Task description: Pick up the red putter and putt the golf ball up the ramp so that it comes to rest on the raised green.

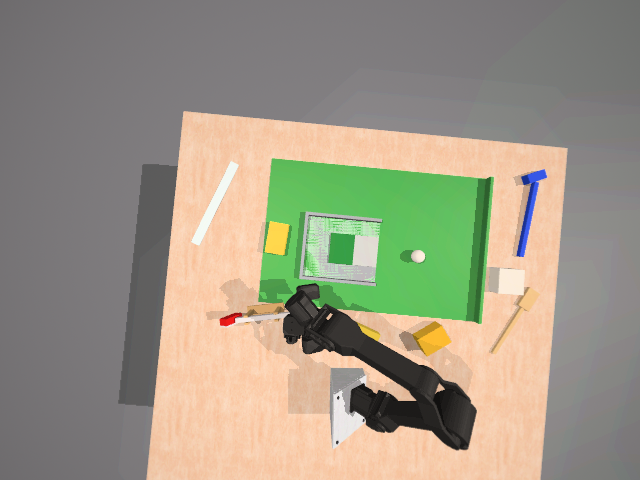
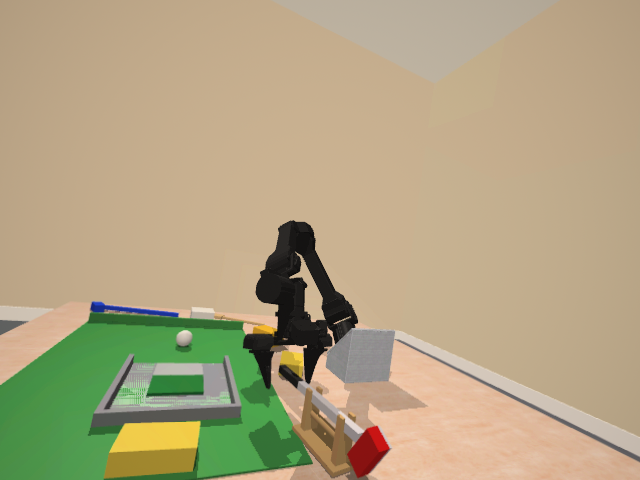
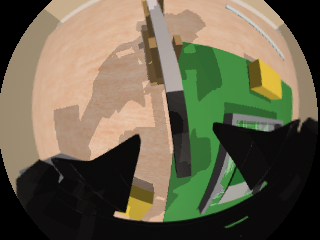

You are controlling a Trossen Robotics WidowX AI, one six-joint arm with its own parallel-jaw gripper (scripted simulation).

Path:
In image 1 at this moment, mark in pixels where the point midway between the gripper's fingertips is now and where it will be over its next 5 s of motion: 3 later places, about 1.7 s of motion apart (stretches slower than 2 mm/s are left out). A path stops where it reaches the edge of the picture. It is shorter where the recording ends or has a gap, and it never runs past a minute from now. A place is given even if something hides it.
My gripper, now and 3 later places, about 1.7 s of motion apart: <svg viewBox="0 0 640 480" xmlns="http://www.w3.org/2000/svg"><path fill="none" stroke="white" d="M304 310L315 315L446 340L438 334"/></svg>

